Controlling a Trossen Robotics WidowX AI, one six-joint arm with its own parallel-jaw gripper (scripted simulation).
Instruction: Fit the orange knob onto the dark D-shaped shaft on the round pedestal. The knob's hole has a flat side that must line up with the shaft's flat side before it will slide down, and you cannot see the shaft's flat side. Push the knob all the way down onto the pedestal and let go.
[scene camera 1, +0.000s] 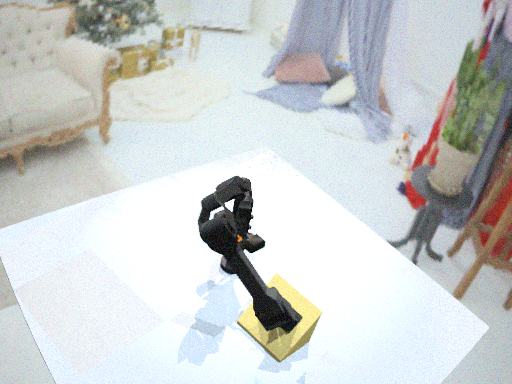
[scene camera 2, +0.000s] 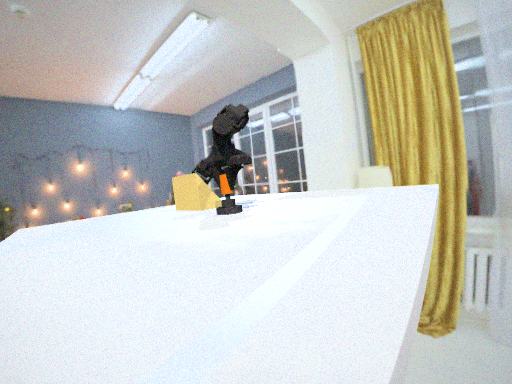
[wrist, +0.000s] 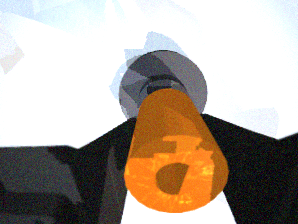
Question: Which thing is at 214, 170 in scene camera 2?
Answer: My gripper.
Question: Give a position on an orange knob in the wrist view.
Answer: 174, 162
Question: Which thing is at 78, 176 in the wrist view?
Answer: My gripper.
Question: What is my gripper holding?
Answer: An orange knob.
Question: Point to a pedestal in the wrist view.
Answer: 161, 69
